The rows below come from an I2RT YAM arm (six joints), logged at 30 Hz.
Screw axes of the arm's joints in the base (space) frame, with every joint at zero. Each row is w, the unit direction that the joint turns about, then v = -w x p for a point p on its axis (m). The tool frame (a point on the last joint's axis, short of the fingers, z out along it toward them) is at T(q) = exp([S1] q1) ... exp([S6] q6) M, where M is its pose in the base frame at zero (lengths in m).
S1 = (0, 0, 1, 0, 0, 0)
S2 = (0, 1, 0, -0.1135, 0, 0.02)
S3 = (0, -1, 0, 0.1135, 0, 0.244)
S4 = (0, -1, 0, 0.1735, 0, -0.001)
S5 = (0, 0, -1, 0, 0.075, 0)
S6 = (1, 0, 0, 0, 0.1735, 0)
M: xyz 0.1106 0 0.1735 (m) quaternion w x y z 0.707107 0 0.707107 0
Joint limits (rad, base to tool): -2.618..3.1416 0..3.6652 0..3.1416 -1.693..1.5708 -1.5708..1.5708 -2.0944..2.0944
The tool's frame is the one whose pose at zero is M.
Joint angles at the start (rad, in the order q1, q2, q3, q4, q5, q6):
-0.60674, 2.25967, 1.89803, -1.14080, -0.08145, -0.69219
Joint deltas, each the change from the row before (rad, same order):
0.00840, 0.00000, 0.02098, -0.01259, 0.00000, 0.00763
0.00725, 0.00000, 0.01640, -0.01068, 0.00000, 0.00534
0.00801, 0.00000, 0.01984, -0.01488, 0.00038, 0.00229
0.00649, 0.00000, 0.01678, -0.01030, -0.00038, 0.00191
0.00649, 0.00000, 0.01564, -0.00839, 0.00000, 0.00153
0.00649, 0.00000, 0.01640, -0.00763, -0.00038, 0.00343
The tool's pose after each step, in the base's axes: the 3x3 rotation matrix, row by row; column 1 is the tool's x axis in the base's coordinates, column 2 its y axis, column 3 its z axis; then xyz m. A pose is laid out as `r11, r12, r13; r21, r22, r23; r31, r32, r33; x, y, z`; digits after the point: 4 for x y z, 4 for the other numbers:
-0.9900, -0.0900, 0.1090; -0.0879, 0.9958, 0.0242; -0.1107, 0.0144, -0.9938; 0.3711, -0.2495, 0.1828
-0.9893, -0.0920, 0.1135; -0.0901, 0.9957, 0.0218; -0.1150, 0.0113, -0.9933; 0.3738, -0.2474, 0.1870
-0.9883, -0.0977, 0.1172; -0.0961, 0.9952, 0.0197; -0.1186, 0.0082, -0.9929; 0.3765, -0.2449, 0.1920
-0.9871, -0.1024, 0.1227; -0.1010, 0.9947, 0.0173; -0.1238, 0.0046, -0.9923; 0.3789, -0.2429, 0.1963
-0.9859, -0.1073, 0.1286; -0.1064, 0.9942, 0.0142; -0.1294, 0.0003, -0.9916; 0.3812, -0.2410, 0.2003
-0.9845, -0.1104, 0.1361; -0.1100, 0.9939, 0.0107; -0.1364, -0.0045, -0.9906; 0.3837, -0.2390, 0.2046

